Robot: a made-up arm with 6 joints.
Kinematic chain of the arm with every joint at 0, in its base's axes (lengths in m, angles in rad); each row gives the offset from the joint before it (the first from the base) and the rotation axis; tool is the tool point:
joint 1: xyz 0 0 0.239 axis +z
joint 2: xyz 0 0.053 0 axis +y
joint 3: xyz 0 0 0.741 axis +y
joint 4: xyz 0 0 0.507 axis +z
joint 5: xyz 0 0 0 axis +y
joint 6: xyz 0 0 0.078 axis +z
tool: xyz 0 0 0
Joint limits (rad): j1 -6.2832..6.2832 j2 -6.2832..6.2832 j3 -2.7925..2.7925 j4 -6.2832..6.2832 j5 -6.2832..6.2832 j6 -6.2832..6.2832
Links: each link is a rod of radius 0.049 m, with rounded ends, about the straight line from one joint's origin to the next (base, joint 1, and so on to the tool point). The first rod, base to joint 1, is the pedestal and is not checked.
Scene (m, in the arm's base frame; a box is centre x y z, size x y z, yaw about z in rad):
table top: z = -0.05
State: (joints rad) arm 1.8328 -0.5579 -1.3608 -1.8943 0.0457 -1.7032
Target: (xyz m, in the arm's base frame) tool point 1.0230 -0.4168 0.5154
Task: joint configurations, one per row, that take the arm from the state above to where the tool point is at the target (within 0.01 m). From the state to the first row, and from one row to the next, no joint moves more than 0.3 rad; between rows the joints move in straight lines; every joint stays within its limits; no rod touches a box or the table.
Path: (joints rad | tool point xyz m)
1: 2.0738 -0.6317 -1.2913 -1.8931 0.0561 -1.7032 | 0.4325 -0.8875 0.6339
2: 2.3148 -0.7056 -1.2218 -1.8919 0.0665 -1.7032 | 0.6608 -0.7889 0.5974
3: 2.5558 -0.7794 -1.1523 -1.8907 0.0768 -1.7032 | 0.8631 -0.6295 0.5578
4: 2.7968 -0.8533 -1.0828 -1.8895 0.0872 -1.7032 | 1.0230 -0.4169 0.5153

